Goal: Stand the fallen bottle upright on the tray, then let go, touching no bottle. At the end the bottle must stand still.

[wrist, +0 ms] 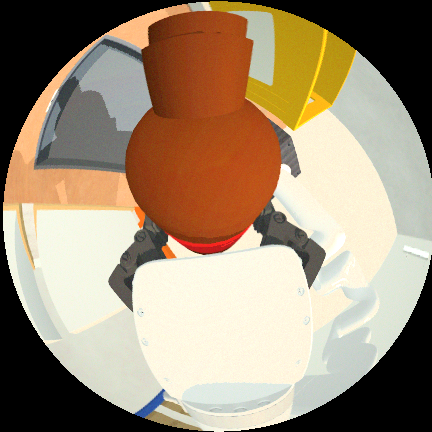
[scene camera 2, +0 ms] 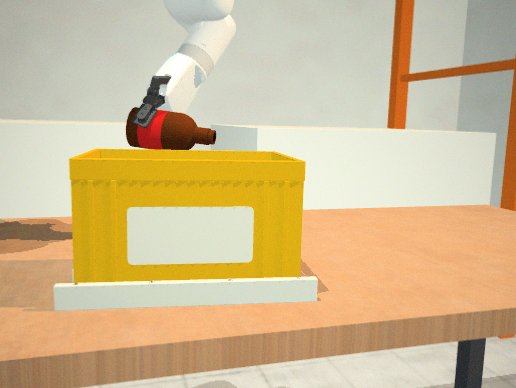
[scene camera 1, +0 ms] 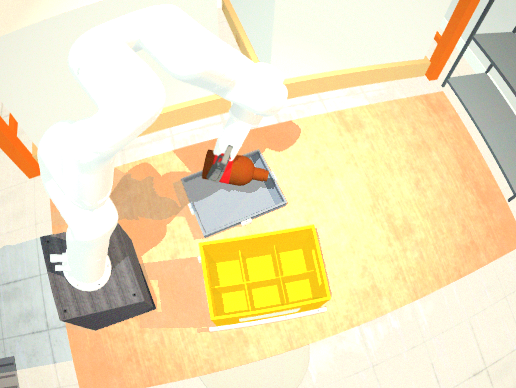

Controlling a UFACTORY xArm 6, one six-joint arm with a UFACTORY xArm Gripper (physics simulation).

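Seen in the pictures: gripper, fingertip midpoint: [scene camera 2: 144, 136] [scene camera 1: 214, 171]; arm's base at its link origin: [scene camera 1: 86, 267].
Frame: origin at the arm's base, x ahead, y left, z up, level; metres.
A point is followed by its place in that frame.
Note:
A brown bottle [scene camera 1: 242, 170] {x 0.421, y 0.152, z 0.044 m} [scene camera 2: 179, 131] {x 0.419, y 0.133, z 0.015 m} [wrist: 202, 165] with a red label is held in the air, lying nearly level, its neck pointing right in both scene views and tipped slightly down. My gripper [scene camera 1: 220, 167] {x 0.358, y 0.185, z 0.004 m} [scene camera 2: 146, 116] is shut on the bottle around its label, near the base end. In the wrist view the fingers' tips are hidden behind the bottle. The grey tray [scene camera 1: 225, 206] {x 0.374, y 0.168, z -0.180 m} [wrist: 90, 135] {x 0.412, y 0.254, z -0.179 m} lies below the bottle on the table. The tray does not show in scene camera 2, where the crate stands in front. The bottle is clear above the tray, in its shadow's direction.
A yellow crate [scene camera 1: 265, 304] {x 0.421, y -0.134, z -0.176 m} [scene camera 2: 187, 195] {x 0.413, y -0.174, z -0.052 m} [wrist: 285, 65] {x 0.404, y 0.011, z -0.048 m} with several compartments stands beside the tray, nearer to scene camera 2. A white strip [scene camera 2: 185, 293] {x 0.411, y -0.186, z -0.168 m} runs along its front foot. The arm's dark base block [scene camera 1: 127, 280] {x 0.094, y -0.038, z -0.039 m} is at the left. A grey shelf [scene camera 1: 487, 115] stands at the far right.

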